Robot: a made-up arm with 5 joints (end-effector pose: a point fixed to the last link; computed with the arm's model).
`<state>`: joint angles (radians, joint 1 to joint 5).
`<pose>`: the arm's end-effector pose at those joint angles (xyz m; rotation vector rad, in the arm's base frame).
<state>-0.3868 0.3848 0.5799 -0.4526 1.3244</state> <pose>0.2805 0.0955 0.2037 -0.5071 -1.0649 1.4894</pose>
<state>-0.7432 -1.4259 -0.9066 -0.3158 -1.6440</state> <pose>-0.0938 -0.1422 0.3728 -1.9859 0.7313 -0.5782</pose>
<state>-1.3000 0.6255 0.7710 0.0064 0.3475</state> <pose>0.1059 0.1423 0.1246 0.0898 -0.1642 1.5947</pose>
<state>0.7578 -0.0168 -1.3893 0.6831 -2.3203</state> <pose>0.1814 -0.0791 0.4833 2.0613 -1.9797 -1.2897</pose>
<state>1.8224 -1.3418 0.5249 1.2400 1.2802</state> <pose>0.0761 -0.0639 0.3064 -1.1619 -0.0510 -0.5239</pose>
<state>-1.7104 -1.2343 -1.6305 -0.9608 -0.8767</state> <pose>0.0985 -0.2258 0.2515 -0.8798 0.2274 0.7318</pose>
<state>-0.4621 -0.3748 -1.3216 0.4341 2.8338</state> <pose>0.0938 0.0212 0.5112 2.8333 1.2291 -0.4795</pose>
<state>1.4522 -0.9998 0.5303 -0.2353 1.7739</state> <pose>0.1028 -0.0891 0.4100 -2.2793 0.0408 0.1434</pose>
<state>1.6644 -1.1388 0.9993 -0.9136 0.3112</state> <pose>0.0859 -0.0669 0.3915 -2.2242 -1.5458 -0.4626</pose>
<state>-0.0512 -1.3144 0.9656 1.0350 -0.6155</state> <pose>0.1539 0.0164 0.2560 0.3144 -0.8410 -0.5720</pose>
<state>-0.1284 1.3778 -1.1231 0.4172 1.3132</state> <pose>0.3689 0.0501 0.1451 -0.5225 -0.8187 1.2916</pose>
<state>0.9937 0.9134 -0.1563 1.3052 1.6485</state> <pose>0.1722 -0.1193 0.1343 0.4804 0.1350 0.5937</pose>
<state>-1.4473 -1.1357 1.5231 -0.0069 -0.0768</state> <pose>0.0795 0.1025 0.2339 0.9002 -0.8984 1.1530</pose>
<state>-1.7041 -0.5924 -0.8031 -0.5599 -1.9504</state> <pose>0.0720 -0.0385 0.5033 -2.6520 -0.7649 -0.0790</pose>
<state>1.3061 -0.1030 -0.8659 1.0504 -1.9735</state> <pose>0.1379 -0.1673 0.4048 -0.7152 1.9115 2.2048</pose>
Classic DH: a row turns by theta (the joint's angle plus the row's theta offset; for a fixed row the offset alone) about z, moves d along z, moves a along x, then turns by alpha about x. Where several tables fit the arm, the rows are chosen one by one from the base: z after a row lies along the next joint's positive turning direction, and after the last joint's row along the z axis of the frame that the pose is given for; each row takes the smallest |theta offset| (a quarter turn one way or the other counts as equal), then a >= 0, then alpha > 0; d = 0 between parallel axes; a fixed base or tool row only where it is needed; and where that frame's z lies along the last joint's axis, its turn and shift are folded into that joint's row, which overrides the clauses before.
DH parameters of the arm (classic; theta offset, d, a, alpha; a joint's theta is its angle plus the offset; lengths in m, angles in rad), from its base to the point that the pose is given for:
base (fixed): 0 0 0.0795 3.1416
joint 1: 0 -0.2261 0.0238 1.5708
joint 2: -1.3269 0 0.1135 0
joint 3: 1.2879 0 0.0872 0
joint 4: -1.5318 0.0126 0 1.5708
joint 5: -0.0487 -0.0908 0 0

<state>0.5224 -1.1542 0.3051 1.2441 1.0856</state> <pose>0.1490 -0.0255 0.3284 -0.8349 -0.8446 0.4533</pose>
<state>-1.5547 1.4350 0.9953 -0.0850 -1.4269</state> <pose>0.0671 0.0096 0.0895 -0.7735 0.0431 0.0751</pose>
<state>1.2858 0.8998 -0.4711 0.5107 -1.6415</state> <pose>0.1651 -0.2473 0.1667 0.1867 -0.9105 -2.8358</pose>
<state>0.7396 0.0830 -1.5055 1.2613 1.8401</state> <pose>0.2057 -0.0981 0.4348 -1.7122 -0.5396 0.7665</pose>
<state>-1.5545 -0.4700 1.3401 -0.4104 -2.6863</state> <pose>0.0692 0.1387 0.2320 0.9844 0.6365 -1.0510</pose>
